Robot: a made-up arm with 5 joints.
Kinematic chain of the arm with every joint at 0, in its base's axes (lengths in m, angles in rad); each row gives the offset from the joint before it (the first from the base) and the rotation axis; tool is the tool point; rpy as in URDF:
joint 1: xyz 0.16 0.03 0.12 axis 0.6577 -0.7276 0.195
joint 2: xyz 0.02 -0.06 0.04 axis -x
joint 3: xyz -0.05 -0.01 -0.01 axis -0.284 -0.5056 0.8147
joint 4: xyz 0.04 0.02 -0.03 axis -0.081 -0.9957 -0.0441
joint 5: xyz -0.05 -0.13 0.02 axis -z
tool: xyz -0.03 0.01 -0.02 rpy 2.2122 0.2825 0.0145
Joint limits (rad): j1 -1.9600..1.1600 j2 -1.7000..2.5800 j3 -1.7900..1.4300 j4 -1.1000..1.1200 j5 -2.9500..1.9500
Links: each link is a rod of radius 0.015 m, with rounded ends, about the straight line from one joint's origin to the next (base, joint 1, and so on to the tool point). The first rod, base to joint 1, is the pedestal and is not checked.
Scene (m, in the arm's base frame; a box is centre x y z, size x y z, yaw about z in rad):
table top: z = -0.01
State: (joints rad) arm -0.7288 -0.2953 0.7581 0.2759 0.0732
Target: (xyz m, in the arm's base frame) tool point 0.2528 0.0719 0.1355
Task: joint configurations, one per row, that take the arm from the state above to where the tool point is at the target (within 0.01 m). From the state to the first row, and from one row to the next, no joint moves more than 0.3 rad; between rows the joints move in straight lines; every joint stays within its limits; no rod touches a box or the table.
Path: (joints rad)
1: -0.8297 -0.0201 0.8701 0.0580 0.1016
2: -0.9305 0.2551 0.9821 -0.1598 0.1301
3: -1.0314 0.5302 1.0940 -0.3777 0.1585
4: -1.1323 0.8054 1.2060 -0.5955 0.1869
5: -1.2331 1.0806 1.3180 -0.8134 0.2153
6: -1.3340 1.3558 1.4300 -1.0312 0.2438

